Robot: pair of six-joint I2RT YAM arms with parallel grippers.
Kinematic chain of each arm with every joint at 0, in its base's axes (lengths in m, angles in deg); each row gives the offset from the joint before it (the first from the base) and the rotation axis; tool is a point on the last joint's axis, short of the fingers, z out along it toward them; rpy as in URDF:
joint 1: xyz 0 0 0.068 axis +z
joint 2: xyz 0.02 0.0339 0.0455 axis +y
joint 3: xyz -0.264 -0.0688 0 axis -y
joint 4: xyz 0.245 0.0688 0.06 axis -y
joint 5: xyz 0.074 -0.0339 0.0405 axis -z
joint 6: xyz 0.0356 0 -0.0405 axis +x
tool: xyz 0 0 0 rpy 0 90 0
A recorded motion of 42 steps. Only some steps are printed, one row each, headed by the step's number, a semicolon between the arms.
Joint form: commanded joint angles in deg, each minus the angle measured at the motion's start. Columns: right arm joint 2, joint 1, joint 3, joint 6, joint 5, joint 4; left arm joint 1, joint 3, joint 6, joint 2, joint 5, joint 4.
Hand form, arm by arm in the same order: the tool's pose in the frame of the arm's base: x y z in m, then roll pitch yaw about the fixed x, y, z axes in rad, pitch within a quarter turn. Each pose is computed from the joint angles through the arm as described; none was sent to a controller.
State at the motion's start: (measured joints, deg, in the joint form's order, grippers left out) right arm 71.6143 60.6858 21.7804 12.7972 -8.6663 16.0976; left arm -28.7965 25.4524 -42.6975 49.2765 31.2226 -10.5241
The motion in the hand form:
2: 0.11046 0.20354 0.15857 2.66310 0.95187 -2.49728; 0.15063 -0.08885 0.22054 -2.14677 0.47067 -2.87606
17: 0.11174 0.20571 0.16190 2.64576 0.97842 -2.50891; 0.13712 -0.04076 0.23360 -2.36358 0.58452 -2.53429
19: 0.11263 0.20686 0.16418 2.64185 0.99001 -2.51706; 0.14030 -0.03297 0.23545 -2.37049 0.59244 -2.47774
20: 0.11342 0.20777 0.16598 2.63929 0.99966 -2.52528; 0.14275 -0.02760 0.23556 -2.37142 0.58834 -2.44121
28: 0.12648 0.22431 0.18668 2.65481 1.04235 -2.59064; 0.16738 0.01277 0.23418 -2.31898 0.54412 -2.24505
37: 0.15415 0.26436 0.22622 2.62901 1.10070 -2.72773; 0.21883 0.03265 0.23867 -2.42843 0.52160 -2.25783
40: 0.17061 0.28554 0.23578 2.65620 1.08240 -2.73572; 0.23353 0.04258 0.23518 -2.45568 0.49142 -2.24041
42: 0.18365 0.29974 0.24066 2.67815 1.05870 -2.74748; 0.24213 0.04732 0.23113 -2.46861 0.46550 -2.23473
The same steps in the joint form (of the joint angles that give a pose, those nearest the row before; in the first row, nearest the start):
2: -0.71 -0.37 -0.45 0.65 0.89 2.16; 3.90 1.09 1.74 -3.67 -2.39 -4.06
17: -0.56 -0.39 -0.17 0.48 0.78 3.62; 14.57 3.72 3.04 -13.59 -21.81 -19.98
19: -0.58 -0.39 0.15 0.48 1.10 3.93; 17.75 4.21 3.32 -13.18 -22.37 -20.06
20: -0.58 -0.39 0.41 0.51 1.49 4.22; 20.07 4.37 3.32 -12.70 -22.12 -19.93
28: 1.59 -0.45 6.46 1.21 6.13 2.37; 36.68 5.43 4.74 -5.45 -14.40 -13.98
37: 8.73 -0.48 20.40 2.87 12.55 -1.24; 39.70 14.39 7.65 11.55 -16.02 -11.30
40: 13.95 -1.00 27.82 3.45 13.74 -4.76; 41.38 16.90 7.56 16.56 -16.04 -10.98
42: 17.76 -1.57 33.27 4.26 14.69 -7.92; 42.06 18.19 7.27 19.57 -15.73 -10.75

